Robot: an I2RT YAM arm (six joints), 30 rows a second.
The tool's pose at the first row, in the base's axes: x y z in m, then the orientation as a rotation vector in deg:
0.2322 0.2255 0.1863 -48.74 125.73 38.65
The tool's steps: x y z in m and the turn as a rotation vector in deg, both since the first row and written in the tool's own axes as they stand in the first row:
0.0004 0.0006 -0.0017 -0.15 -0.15 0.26
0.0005 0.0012 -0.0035 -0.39 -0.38 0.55
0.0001 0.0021 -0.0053 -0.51 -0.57 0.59
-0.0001 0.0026 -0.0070 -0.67 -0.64 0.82
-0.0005 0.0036 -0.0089 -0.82 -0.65 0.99
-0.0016 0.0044 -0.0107 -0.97 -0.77 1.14
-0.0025 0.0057 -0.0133 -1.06 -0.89 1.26
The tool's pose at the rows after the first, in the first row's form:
0.2309 0.2246 0.1872 -48.47 125.72 38.99
0.2296 0.2238 0.1884 -48.17 125.64 39.47
0.2285 0.2233 0.1900 -48.09 125.47 39.68
0.2275 0.2226 0.1914 -47.90 125.51 40.00
0.2263 0.2222 0.1931 -47.79 125.57 40.26
0.2256 0.2219 0.1952 -47.65 125.52 40.54
0.2241 0.2214 0.1978 -47.51 125.46 40.73

